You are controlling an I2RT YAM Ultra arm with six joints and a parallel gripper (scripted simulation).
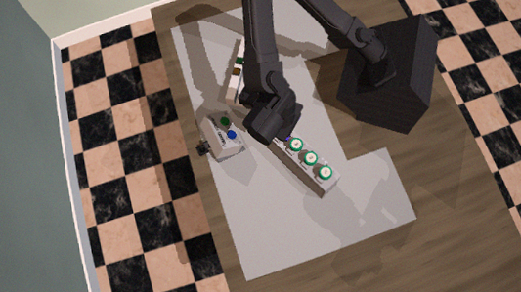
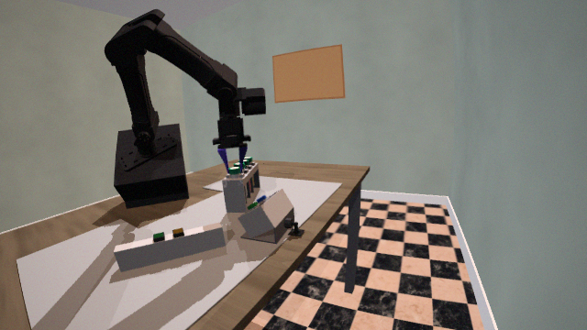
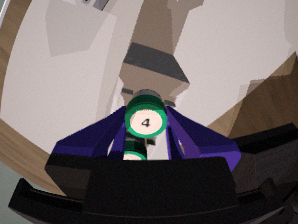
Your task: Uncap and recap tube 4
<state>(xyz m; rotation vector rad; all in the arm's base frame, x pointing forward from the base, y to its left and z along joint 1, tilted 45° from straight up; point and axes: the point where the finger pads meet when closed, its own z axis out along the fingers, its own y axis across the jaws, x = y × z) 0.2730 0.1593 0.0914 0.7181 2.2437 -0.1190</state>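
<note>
Right now the cap 3 is 5 cm to the left of my hand and 2 cm behind it. The rest, counted from my hand: cap 2: 9 cm to the left, 5 cm behind; then green ready key: 14 cm ahead, 9 cm to the right, 5 cm below; then blue cycle key: 13 cm ahead, 5 cm to the right, 5 cm below.
</note>
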